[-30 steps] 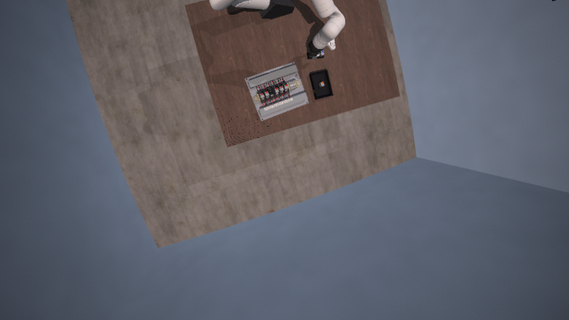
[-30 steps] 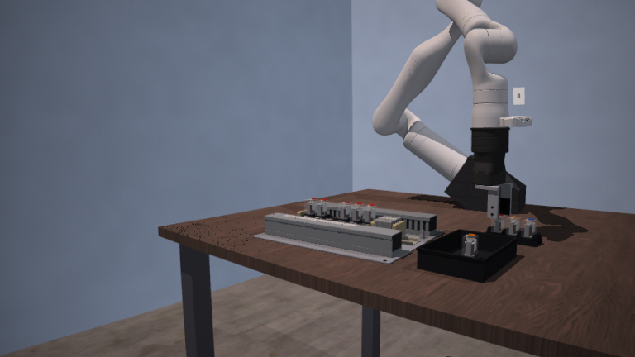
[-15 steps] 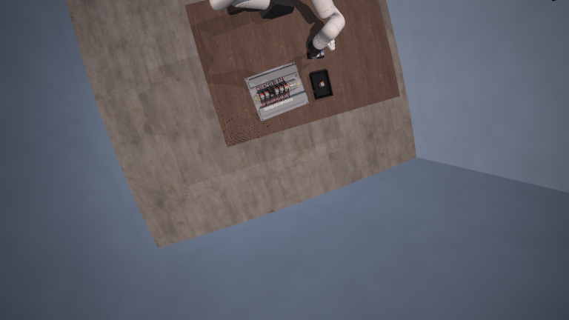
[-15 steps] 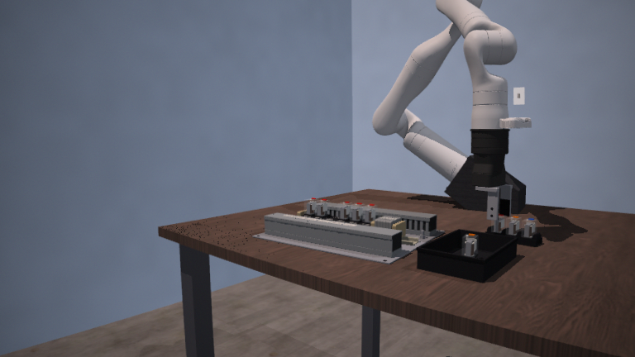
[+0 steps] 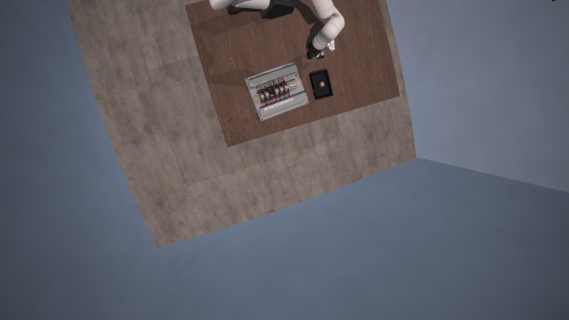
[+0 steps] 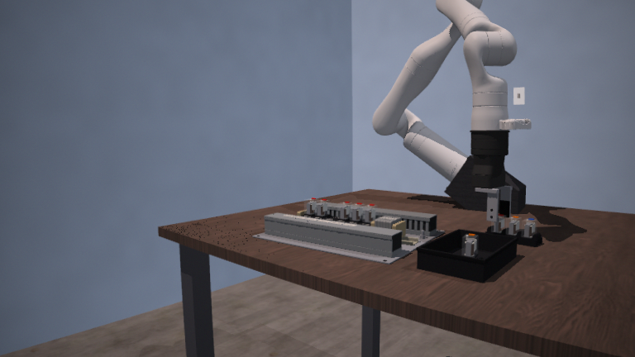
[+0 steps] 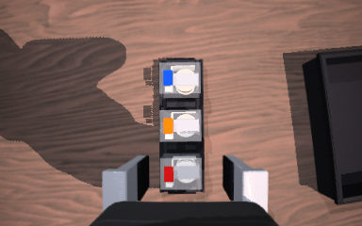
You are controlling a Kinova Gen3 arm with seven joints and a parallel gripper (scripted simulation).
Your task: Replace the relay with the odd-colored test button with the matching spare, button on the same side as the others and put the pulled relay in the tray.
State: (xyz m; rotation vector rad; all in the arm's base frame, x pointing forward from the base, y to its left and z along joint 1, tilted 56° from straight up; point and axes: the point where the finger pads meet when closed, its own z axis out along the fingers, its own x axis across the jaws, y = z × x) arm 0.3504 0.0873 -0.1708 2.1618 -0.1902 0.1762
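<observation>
My hand is 50 mm above the black spare holder and 30 mm to the right of it. From my hand the other things lie so: black tray: 190 mm ahead, 40 mm below.
</observation>
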